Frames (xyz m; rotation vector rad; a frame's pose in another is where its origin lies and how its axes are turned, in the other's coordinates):
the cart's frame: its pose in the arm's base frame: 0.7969 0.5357 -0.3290 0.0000 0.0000 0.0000
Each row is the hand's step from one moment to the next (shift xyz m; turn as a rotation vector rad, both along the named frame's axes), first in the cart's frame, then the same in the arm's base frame.
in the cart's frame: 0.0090 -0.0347 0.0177 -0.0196 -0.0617 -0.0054
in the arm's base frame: 0.0090 -0.0347 0.0177 -0.0196 -0.0617 -0.0054
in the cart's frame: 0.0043 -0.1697 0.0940 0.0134 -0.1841 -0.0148
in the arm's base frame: 0.0043 -0.1697 0.0940 0.0134 -0.1841 -0.0148
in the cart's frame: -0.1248 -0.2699 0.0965 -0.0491 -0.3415 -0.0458
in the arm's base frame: -0.1248 -0.2699 0.0965 -0.0491 -0.3415 -0.0458
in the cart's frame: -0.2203 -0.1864 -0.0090 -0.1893 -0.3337 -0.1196
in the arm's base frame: -0.2203 -0.1864 -0.0090 -0.1893 -0.3337 -0.1196
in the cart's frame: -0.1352 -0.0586 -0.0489 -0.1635 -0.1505 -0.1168
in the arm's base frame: -0.1352 -0.0586 -0.0489 -0.1635 -0.1505 -0.1168
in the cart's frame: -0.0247 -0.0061 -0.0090 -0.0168 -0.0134 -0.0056
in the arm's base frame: -0.0247 -0.0061 -0.0090 -0.0168 -0.0134 -0.0056
